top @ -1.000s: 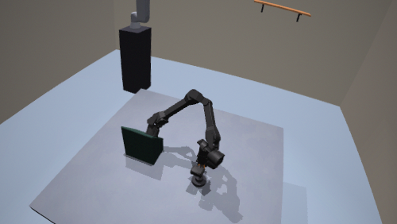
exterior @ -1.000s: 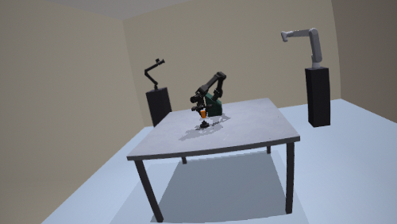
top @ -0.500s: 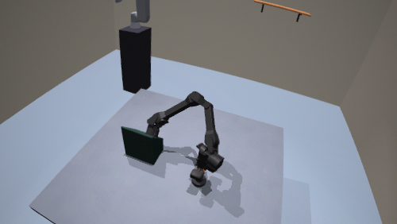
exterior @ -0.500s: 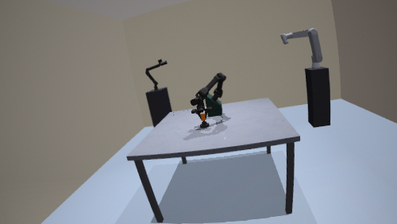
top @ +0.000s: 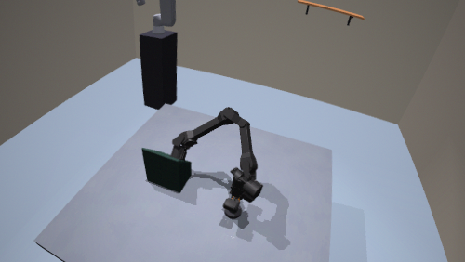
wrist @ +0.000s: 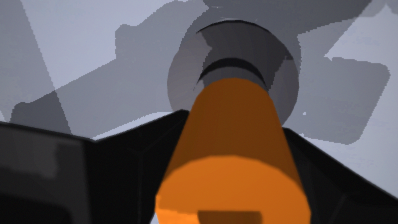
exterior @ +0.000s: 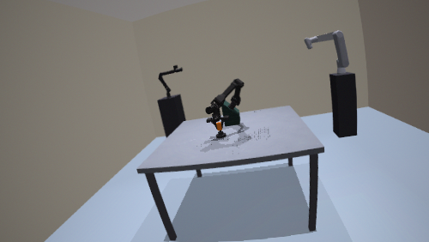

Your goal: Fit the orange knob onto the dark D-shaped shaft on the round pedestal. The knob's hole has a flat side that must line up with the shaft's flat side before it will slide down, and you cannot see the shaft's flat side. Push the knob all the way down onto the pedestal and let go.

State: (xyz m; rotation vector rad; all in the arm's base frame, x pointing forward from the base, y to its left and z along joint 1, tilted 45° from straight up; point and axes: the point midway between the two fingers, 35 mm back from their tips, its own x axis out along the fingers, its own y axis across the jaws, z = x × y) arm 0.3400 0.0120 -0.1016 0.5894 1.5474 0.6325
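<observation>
Right now my gripper tip is 40 mm above the pedestal. From my gripper tip the other things lie so: orange knob: 20 mm above.
</observation>
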